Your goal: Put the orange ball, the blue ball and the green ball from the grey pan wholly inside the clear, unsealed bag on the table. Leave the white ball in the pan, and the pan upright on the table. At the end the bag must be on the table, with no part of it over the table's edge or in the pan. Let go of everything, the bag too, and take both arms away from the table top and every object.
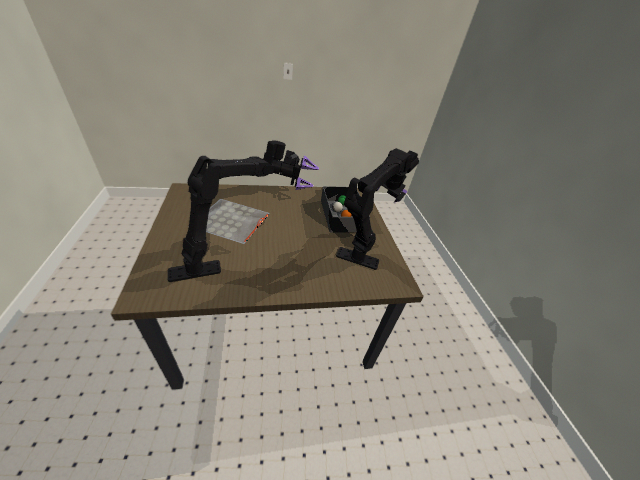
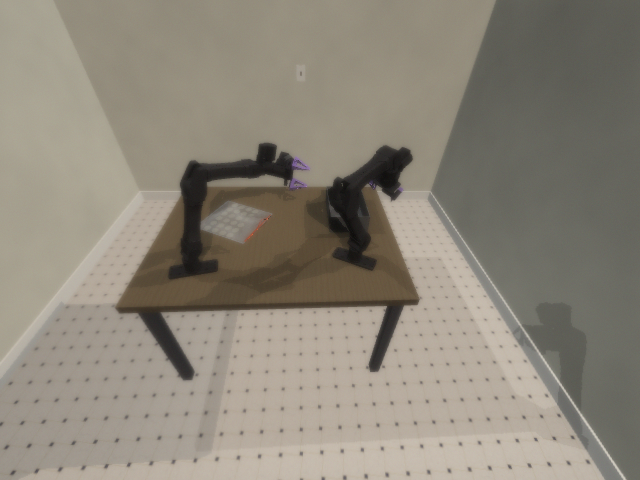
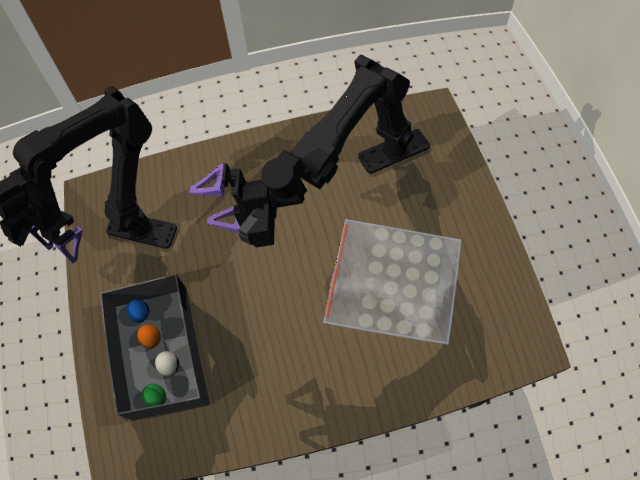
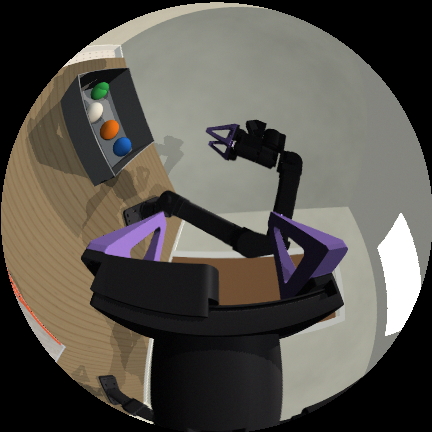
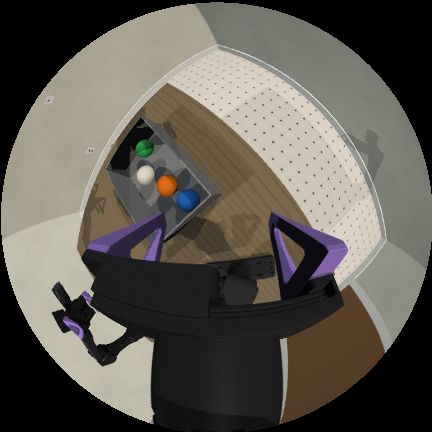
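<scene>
The grey pan (image 3: 192,338) (image 5: 182,161) stands upright on the table. In it lie the blue ball (image 3: 137,310) (image 4: 122,146) (image 5: 188,200), the orange ball (image 3: 148,335) (image 4: 109,129) (image 5: 167,185), the white ball (image 3: 166,363) (image 4: 95,112) (image 5: 145,175) and the green ball (image 3: 154,395) (image 4: 100,90) (image 5: 144,148). The clear bag (image 3: 356,268) (image 1: 242,219) lies flat on the table, its red-orange edge facing the pan. My left gripper (image 3: 199,205) (image 1: 315,176) is open and empty, raised above the table between bag and pan. My right gripper (image 5: 216,217) is open and empty, raised near the pan's blue-ball end.
The wooden table (image 3: 289,330) carries both arm bases, the left arm's (image 3: 395,151) and the right arm's (image 3: 142,231). The right arm's base stands close to the pan's blue-ball end. Pale round spots show through the bag. Arm shadows fall across the table.
</scene>
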